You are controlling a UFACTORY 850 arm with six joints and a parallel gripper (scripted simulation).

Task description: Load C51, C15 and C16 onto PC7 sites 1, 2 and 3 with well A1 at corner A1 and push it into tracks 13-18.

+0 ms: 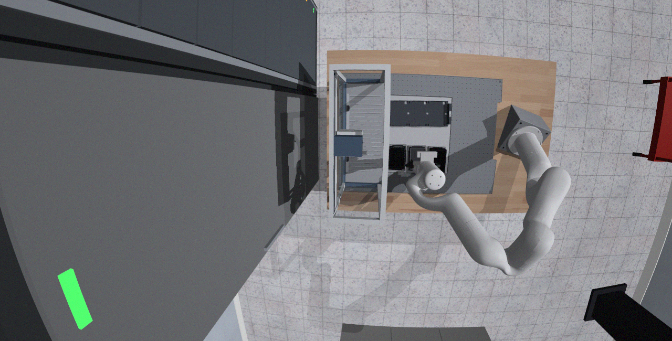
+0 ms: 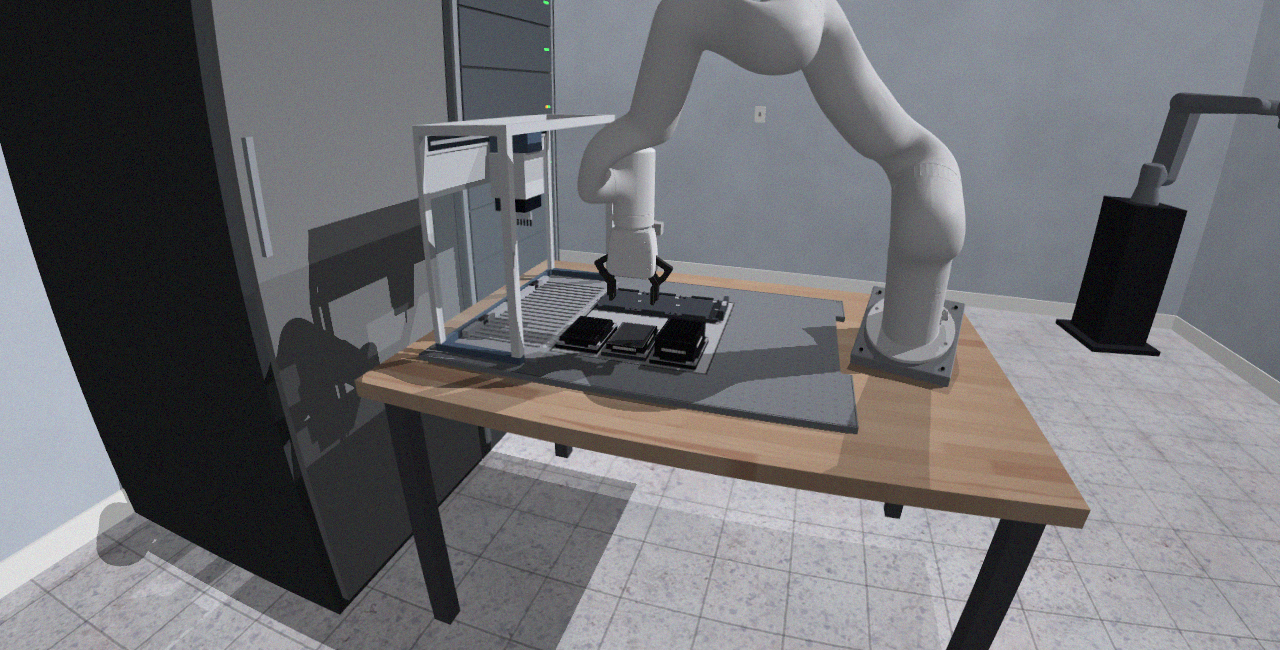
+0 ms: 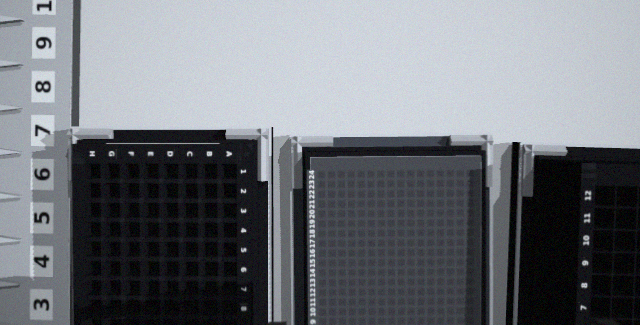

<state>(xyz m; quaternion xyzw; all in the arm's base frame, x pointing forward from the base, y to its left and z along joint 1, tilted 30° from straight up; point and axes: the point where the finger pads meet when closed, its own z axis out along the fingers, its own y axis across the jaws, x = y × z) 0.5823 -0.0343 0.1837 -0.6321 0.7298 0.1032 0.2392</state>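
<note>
Now: the nest S2 11 cm below my hand. Round my hand: plate carrier PC7 (3 cm behind, 24 cm to the right, 10 cm below); then plate C15 (11 cm ahead, 1 cm to the right, 10 cm below); then frame post (22 cm ahead, 13 cm to the left, 13 cm above).
</note>
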